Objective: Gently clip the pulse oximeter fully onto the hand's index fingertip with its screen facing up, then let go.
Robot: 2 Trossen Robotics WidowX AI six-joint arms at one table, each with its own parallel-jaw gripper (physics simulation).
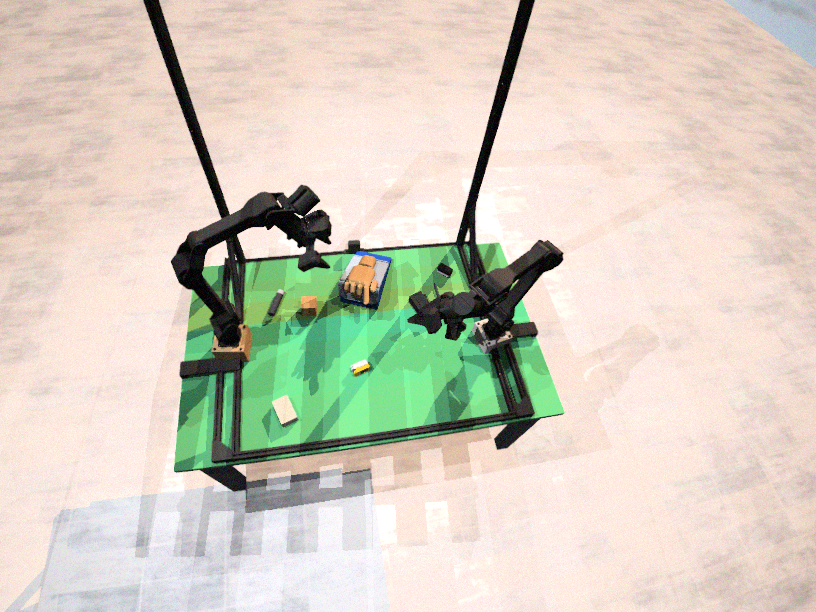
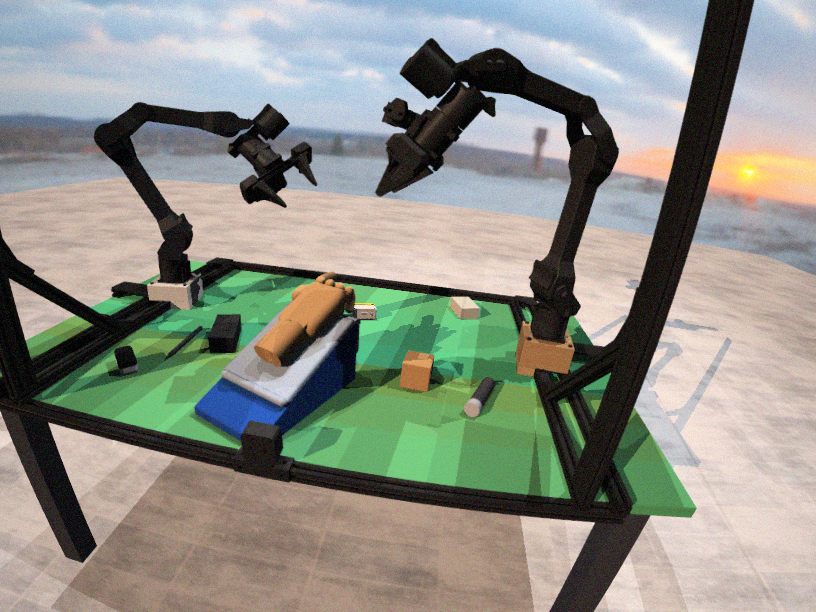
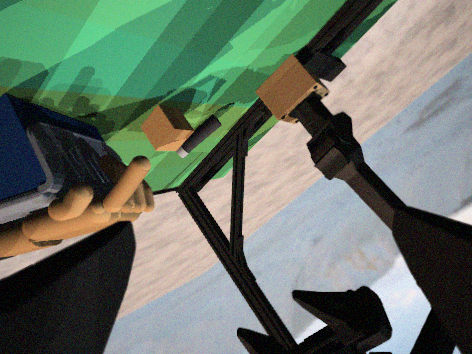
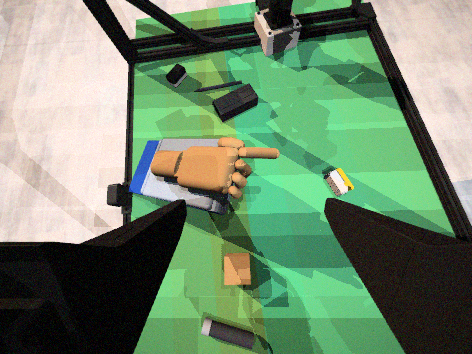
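Where they show: left gripper, fingertip midpoint: (image 1: 413,315) (image 2: 301,195) (image 3: 264,227) (image 4: 396,1); right gripper, fingertip midpoint: (image 1: 329,255) (image 2: 385,193) (image 3: 264,313) (image 4: 255,205); left arm's base at its link origin: (image 1: 493,329) (image 2: 175,278) (image 4: 277,19); right arm's base at its link origin: (image 1: 229,337) (image 2: 547,334) (image 3: 305,105).
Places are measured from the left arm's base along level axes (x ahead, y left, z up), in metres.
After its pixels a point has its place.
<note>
The pulse oximeter (image 1: 359,367) {x 0.476, y -0.037, z -0.027 m} (image 2: 365,311) {x 0.474, y -0.058, z -0.036 m} (image 4: 339,182) {x 0.474, y -0.049, z -0.028 m}, white with a yellow part, lies on the green table, apart from the hand. The tan hand (image 1: 362,273) {x 0.371, y -0.311, z 0.089 m} (image 2: 309,316) {x 0.373, y -0.349, z 0.076 m} (image 4: 202,167) {x 0.378, y -0.315, z 0.089 m} rests on a grey-topped blue wedge (image 2: 240,411) {x 0.283, y -0.464, z -0.030 m} (image 4: 142,170) {x 0.286, y -0.469, z -0.031 m}. Its index finger (image 4: 260,153) (image 3: 127,182) is extended and bare. My left gripper (image 1: 413,309) {x 0.316, y -0.028, z 0.222 m} (image 2: 300,195) {x 0.316, y -0.028, z 0.222 m} (image 3: 264,227) {x 0.316, y -0.028, z 0.222 m} is open and empty, raised above the table. My right gripper (image 1: 327,254) {x 0.484, y -0.271, z 0.270 m} (image 2: 388,192) {x 0.484, y -0.271, z 0.270 m} (image 4: 255,205) {x 0.484, y -0.271, z 0.270 m} is open and empty, high above the table. Which way the oximeter's screen faces is unclear.
An orange block (image 1: 308,305) {x 0.568, y -0.311, z -0.009 m} (image 2: 417,370) {x 0.560, y -0.349, z -0.018 m} (image 4: 237,269) {x 0.563, y -0.323, z -0.009 m} and a dark cylinder (image 1: 276,303) {x 0.670, y -0.373, z -0.035 m} (image 2: 479,397) {x 0.660, y -0.407, z -0.033 m} (image 4: 230,333) {x 0.668, y -0.376, z -0.035 m} lie beside the wedge. A cream block (image 1: 285,409) {x 0.733, y 0.018, z -0.029 m} (image 2: 464,307) {x 0.725, y -0.020, z -0.029 m}, a black box (image 2: 224,333) {x 0.192, y -0.228, z -0.025 m} (image 4: 236,102) {x 0.195, y -0.194, z -0.024 m}, a thin pen (image 2: 183,342) {x 0.104, y -0.226, z -0.051 m} and a small black item (image 2: 125,359) {x 0.045, y -0.342, z -0.028 m} also lie there.
</note>
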